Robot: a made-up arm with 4 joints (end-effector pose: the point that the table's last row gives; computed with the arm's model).
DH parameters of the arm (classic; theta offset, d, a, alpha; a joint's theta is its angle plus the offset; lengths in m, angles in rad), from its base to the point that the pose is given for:
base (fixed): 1.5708 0.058 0 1.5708
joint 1: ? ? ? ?
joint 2: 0 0.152 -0.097 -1.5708
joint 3: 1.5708 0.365 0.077 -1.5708
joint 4: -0.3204 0 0.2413 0
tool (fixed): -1.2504 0.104 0 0
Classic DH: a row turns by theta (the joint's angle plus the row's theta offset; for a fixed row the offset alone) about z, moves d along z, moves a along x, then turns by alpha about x.
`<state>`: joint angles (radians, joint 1 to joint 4).
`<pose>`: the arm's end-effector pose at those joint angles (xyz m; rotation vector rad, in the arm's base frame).
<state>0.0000 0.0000 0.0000 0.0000</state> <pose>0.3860 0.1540 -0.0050 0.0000 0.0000 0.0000</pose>
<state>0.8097 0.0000 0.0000 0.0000</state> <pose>0.3860 0.1518 0.1261 0.8097 0.0000 0.0000</pose>
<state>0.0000 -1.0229 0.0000 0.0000</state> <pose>0.3463 0.1540 -0.4777 0.0000 1.0229 0.0000</pose>
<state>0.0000 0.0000 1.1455 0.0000</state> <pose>0.3860 -0.1205 0.2127 1.1455 0.0000 0.0000</pose>
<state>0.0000 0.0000 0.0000 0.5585</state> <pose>0.2531 0.1595 -0.0050 0.0000 0.0000 0.5585</pose>
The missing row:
joint 1: -1.5708 -0.055 0.264 1.5708
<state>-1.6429 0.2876 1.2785 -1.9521</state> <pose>0.4571 -0.0389 0.3358 -0.1976 -0.3556 -1.6415</pose>
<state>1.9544 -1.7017 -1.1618 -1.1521</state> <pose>-0.0884 0.8129 0.3683 0.4280 0.3014 0.6148</pose>
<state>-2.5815 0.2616 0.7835 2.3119</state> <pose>0.0446 0.1633 0.2506 -0.8701 2.0804 1.7925</pose>
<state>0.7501 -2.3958 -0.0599 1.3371</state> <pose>-0.0444 0.3906 -0.2764 1.9201 1.8222 1.5319</pose>
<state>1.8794 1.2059 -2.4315 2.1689</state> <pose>-0.0179 0.1575 0.0112 0.3700 0.7427 1.0331</pose>
